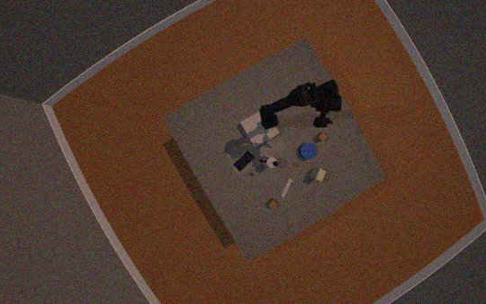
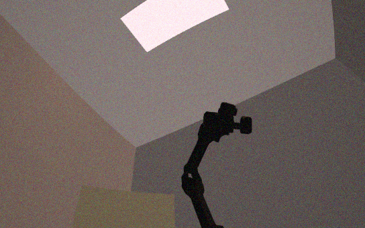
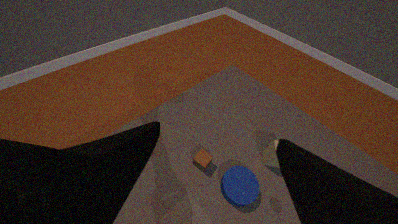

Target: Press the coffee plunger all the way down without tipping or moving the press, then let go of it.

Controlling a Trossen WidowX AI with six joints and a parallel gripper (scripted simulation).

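Now: gripper tip 360 mm to the left of the coffee press, 360 mm above it and 20 mm short of it. The rest, counted from my gripper tip: white bar: 490 mm below, 370 mm to the right, 280 mm ahead; then blue disc: 470 mm below, 160 mm ahead, 70 mm to the right.
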